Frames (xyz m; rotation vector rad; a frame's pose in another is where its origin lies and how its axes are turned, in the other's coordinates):
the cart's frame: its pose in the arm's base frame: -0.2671 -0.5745 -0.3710 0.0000 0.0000 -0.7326
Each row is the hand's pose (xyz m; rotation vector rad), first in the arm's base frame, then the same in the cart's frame.
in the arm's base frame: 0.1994 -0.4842 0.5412 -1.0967 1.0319 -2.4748
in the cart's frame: 0.2864 0.3791 0.9122 -1.1980 0.4906 -1.8768
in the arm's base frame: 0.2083 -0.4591 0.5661 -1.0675 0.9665 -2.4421
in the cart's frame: 0.2763 0.4037 0.9371 -1.1587 0.4487 -1.8321
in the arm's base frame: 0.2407 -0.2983 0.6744 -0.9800 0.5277 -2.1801
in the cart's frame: 0.1928 0.5450 1.0454 -0.9763 0.1253 -1.5198
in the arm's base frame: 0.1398 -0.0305 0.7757 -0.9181 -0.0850 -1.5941
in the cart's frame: -0.0613 0.6766 1.1467 -0.7633 -0.3769 -0.9111
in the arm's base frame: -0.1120 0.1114 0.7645 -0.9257 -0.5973 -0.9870
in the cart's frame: -0.3434 0.6137 1.1355 -0.6240 -0.8532 -0.3270
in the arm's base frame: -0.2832 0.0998 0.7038 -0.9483 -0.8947 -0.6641
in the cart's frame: -0.4629 0.4905 1.0748 -0.5526 -1.1493 -0.0355
